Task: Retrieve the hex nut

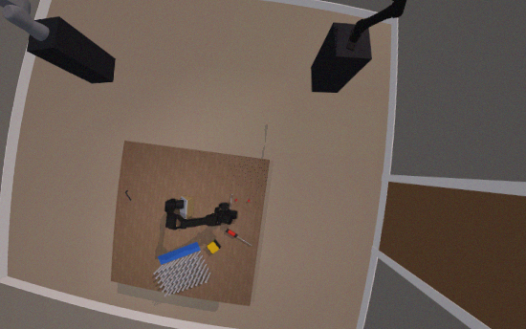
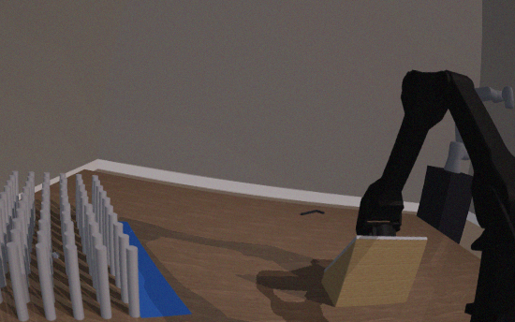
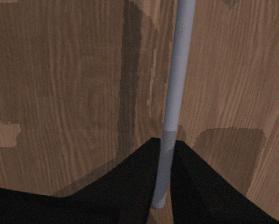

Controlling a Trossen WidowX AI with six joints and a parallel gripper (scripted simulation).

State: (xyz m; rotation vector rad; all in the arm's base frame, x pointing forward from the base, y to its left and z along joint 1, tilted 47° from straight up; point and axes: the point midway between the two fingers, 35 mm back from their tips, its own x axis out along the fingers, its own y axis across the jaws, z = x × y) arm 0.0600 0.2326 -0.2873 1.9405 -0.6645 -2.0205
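Right now the wooden-handled rod tool is 3 cm behind my gripper tip. From my gripper tip the other things lie so: yellow block: 31 cm ahead, 14 cm to the right, 1 cm above; then small hex nut: 53 cm ahead, 40 cm to the right, 1 cm below; then blue taped strip: 46 cm to the right, 39 cm ahead, 1 cm below.
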